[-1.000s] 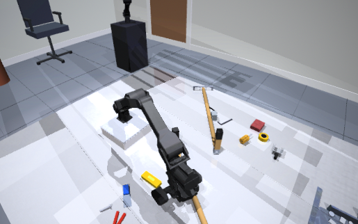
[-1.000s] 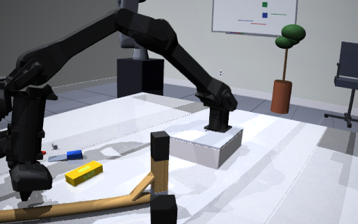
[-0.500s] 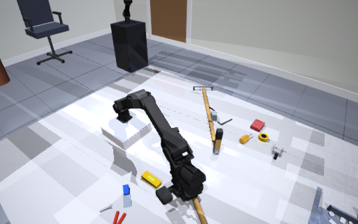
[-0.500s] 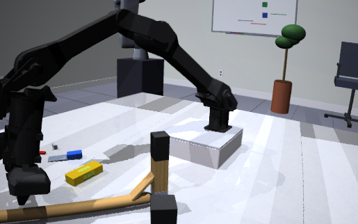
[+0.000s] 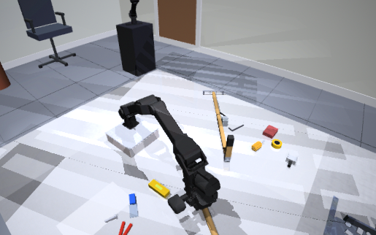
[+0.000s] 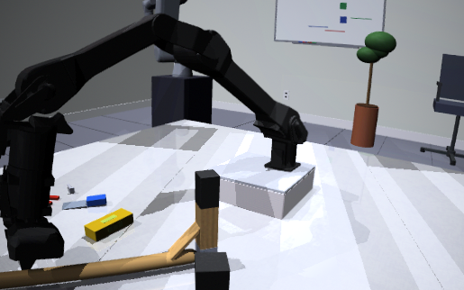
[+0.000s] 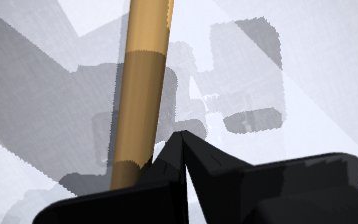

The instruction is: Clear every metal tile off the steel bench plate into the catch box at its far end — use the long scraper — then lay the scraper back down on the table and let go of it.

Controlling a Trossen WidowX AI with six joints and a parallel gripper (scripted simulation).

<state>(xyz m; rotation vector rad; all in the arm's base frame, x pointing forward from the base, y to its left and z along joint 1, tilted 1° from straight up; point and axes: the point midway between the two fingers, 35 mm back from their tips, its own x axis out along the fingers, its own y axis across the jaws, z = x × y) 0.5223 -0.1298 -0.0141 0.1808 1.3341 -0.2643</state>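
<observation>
Now: gripper tip 3 cm short of the long scraper, 1 cm to the right of it and 5 cm below it. Round my gripper tip: yellow level (17 cm behind, 2 cm to the right); orange piece (2 cm ahead, 45 cm to the left); blue-tipped block (20 cm behind, 14 cm to the right, 1 cm below).
</observation>
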